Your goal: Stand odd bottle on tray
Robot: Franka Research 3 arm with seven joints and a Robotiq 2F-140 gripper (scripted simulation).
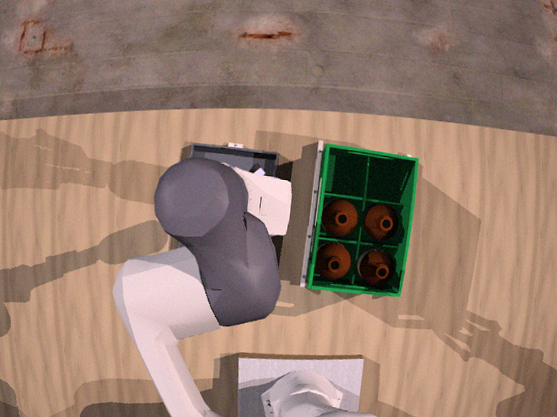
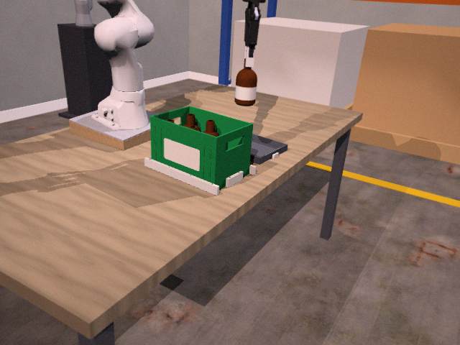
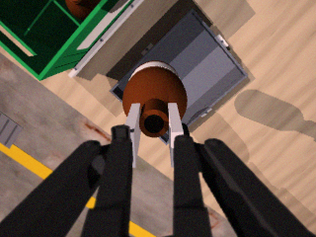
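Right now my hand is 90 mm above the brown bottle. Also, from my hand: dark grey tray 340 mm below, 50 mm to the left, 10 mm behind; green crate 270 mm below, 220 mm to the right, 40 mm behind.
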